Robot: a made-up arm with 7 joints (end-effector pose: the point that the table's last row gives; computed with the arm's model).
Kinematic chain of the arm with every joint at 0, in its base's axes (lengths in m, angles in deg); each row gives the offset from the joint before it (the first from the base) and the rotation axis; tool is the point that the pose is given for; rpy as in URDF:
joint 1: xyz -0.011 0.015 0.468 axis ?
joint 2: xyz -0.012 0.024 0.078 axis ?
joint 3: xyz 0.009 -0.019 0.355 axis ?
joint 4: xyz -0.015 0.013 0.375 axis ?
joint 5: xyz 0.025 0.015 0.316 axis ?
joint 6: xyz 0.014 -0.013 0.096 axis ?
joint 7: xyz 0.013 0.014 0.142 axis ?
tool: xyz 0.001 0 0.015 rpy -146.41 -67.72 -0.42
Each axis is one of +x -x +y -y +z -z.
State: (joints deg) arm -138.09 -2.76 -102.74 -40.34 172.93 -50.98 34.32
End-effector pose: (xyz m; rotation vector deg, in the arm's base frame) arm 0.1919 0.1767 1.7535 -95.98 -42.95 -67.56
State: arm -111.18 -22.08 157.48 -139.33 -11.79 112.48 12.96
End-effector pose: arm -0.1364 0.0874 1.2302 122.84 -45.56 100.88
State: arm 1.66 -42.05 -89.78 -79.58 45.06 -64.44 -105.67
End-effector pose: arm -0.6271 -0.4709 1.0374 -81.21 91.70 106.56
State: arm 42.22 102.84 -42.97 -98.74 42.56 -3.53 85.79
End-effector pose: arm 0.2864 -0.7692 0.8131 34.19 -143.70 10.84
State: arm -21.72 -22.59 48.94 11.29 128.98 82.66 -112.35
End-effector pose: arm -0.4828 -0.2326 1.5840 -17.50 47.00 -125.61
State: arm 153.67 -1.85 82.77 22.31 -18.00 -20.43 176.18
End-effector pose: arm -0.0945 0.1820 1.7995 -148.98 11.30 -97.97
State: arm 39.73 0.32 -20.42 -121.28 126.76 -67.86 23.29
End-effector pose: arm -0.4192 0.2993 1.1137 -75.13 -120.17 65.57
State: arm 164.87 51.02 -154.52 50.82 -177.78 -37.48 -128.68
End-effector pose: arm -0.4436 -0.2937 1.5035 -161.35 44.73 -41.56
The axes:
joint 1: -z
joint 2: +y
joint 3: -z
joint 4: +y
joint 5: -z
joint 6: +y
joint 7: -z

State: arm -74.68 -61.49 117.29 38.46 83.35 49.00 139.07
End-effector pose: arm -0.0696 -1.1037 0.8581 35.68 -22.67 -100.19
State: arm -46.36 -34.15 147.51 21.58 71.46 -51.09 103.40
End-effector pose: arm -0.3921 -0.6601 1.5144 -27.48 -65.53 -28.17
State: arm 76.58 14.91 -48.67 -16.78 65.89 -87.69 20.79
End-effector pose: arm -0.0144 -0.0524 1.6995 22.20 -23.08 95.96
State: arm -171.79 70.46 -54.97 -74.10 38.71 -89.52 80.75
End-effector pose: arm -0.5551 0.3917 1.1263 -100.85 -1.94 -6.49
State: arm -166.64 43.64 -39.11 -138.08 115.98 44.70 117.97
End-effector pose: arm -0.0179 0.3015 0.9137 110.78 42.38 -43.26
